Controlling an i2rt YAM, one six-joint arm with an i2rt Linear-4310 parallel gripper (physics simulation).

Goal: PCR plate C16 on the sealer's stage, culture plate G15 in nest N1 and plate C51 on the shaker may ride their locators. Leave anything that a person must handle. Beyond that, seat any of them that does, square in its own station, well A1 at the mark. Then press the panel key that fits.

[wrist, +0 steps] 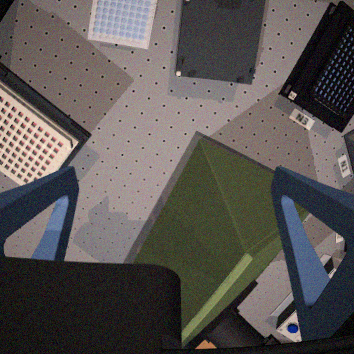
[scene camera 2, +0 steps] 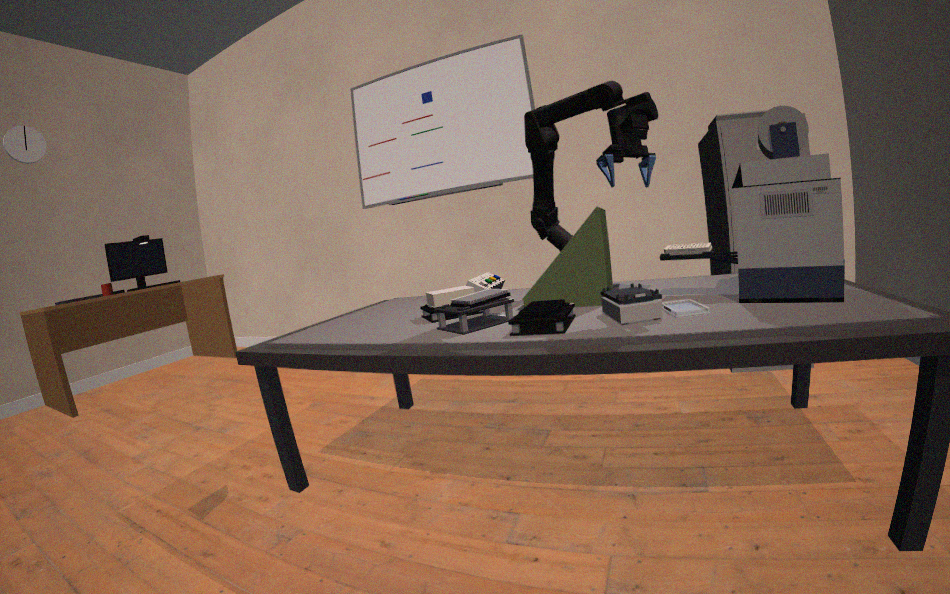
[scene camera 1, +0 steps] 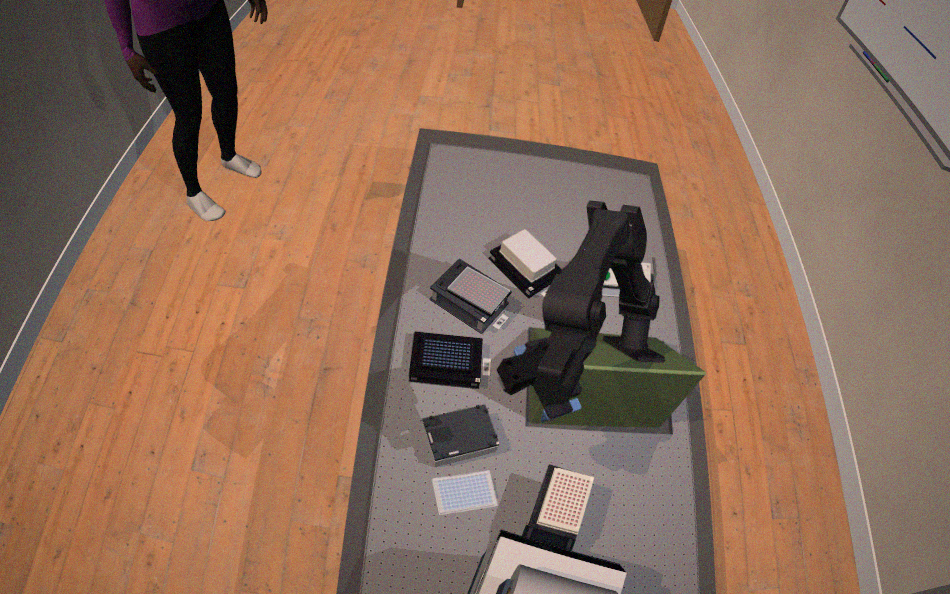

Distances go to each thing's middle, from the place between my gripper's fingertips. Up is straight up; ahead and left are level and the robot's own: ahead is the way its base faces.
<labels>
Right now the pale blue well plate (scene camera 1: 466,492) is 10 cm ahead of my hand, 9 cm to the left of it and 29 cm below it.
</labels>
